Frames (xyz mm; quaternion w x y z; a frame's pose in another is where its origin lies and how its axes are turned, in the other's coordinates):
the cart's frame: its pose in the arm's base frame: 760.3 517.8 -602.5 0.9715 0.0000 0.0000 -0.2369
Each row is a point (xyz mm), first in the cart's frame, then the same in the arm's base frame.
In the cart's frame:
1: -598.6 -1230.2 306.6
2: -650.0 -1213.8 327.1
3: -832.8 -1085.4 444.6
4: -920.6 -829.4 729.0
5: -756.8 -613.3 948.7
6: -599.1 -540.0 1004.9
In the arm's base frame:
1: -337.4 -298.8 -295.9
2: -375.5 -260.5 -275.4
3: -478.7 -62.4 -157.9
4: -438.8 205.3 126.5
5: -193.9 321.7 346.2
6: -20.1 314.2 402.4

